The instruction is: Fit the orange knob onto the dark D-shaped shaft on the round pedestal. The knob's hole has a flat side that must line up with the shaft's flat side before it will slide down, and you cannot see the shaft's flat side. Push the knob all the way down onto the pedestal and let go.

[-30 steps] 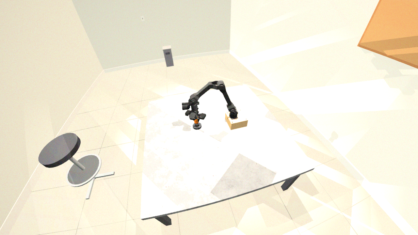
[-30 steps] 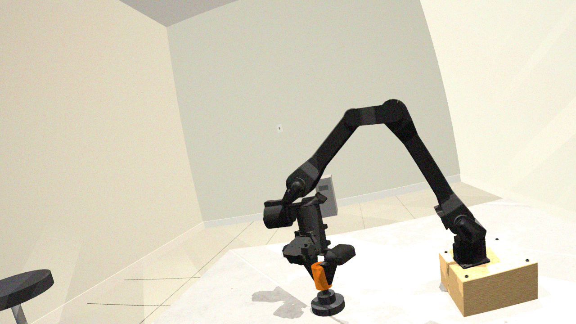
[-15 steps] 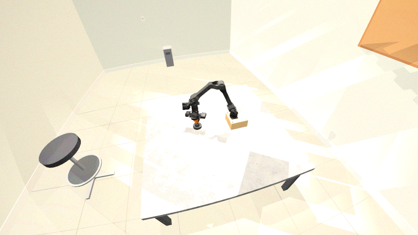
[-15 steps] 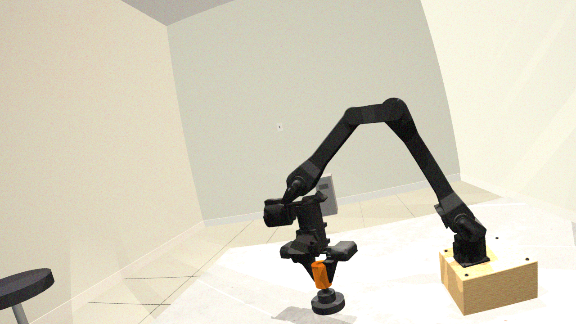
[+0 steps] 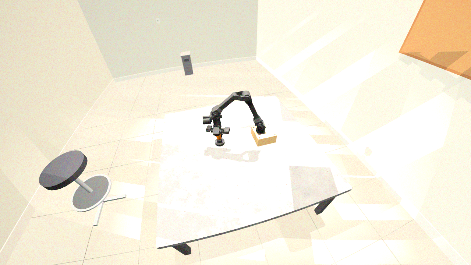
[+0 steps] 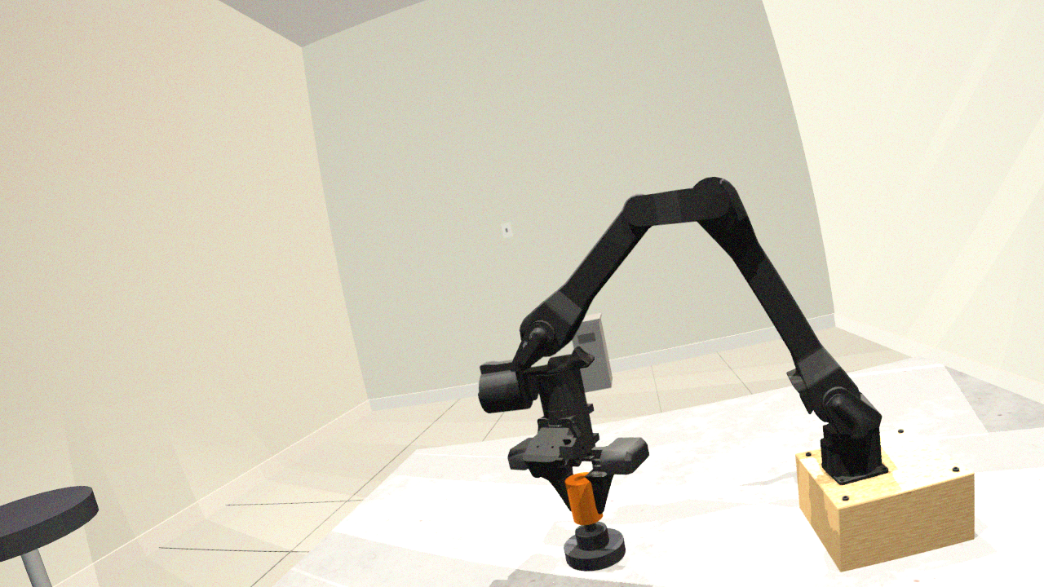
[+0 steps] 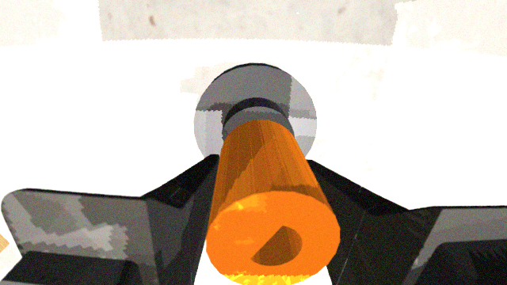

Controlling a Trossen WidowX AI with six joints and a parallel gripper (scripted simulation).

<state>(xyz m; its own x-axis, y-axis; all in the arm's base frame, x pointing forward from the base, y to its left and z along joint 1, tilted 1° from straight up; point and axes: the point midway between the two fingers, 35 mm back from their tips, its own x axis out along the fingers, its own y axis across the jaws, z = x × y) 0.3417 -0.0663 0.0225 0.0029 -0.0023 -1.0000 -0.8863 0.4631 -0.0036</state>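
Right now the orange knob is 2 cm above my gripper tip. From my gripper tip the other things lie so: dark shaft: 4 cm below.
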